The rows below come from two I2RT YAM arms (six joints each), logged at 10 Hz.
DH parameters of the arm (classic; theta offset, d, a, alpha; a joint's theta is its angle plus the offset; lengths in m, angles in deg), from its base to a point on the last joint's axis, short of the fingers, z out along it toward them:
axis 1: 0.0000 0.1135 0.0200 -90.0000
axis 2: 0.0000 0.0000 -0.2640 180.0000
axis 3: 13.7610 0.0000 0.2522 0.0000
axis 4: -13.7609 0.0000 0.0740 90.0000
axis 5: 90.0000 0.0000 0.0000 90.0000
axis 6: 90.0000 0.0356 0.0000 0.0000
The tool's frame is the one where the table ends.
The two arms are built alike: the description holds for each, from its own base.
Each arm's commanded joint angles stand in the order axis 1, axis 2, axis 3, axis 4, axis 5, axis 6.
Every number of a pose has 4 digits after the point. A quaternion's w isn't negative.
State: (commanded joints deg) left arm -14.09 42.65 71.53 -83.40 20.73 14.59; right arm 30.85 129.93 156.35 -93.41 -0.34 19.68
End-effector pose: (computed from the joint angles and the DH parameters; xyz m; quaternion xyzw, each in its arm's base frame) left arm 0.0683 -0.0301 0.3758 0.2852 0.8941 -0.1701 0.3005; right arm 0.3647 0.2181 0.3778 -0.0960 0.9752 0.0878 0.1791
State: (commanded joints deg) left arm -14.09 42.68 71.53 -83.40 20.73 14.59; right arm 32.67 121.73 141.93 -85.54 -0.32 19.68
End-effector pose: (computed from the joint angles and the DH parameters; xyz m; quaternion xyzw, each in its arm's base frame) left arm 0.0685 -0.0302 0.3758 0.2851 0.8942 -0.1701 0.3002; right arm 0.3482 0.2235 0.3793 -0.1111 0.9706 0.0966 0.1904
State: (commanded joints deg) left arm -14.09 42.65 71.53 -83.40 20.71 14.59; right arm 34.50 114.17 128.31 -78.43 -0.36 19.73
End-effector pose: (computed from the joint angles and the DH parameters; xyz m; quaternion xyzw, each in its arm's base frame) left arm 0.0683 -0.0301 0.3758 0.2851 0.8942 -0.1699 0.3005; right arm 0.3283 0.2259 0.3736 -0.1260 0.9668 0.1041 0.1966
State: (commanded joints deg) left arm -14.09 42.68 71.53 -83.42 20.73 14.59; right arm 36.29 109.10 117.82 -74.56 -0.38 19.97
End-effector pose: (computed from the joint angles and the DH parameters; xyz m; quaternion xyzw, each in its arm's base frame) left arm 0.0684 -0.0302 0.3758 0.2851 0.8943 -0.1701 0.3001; right arm 0.3096 0.2276 0.3594 -0.1395 0.9679 0.1015 0.1830
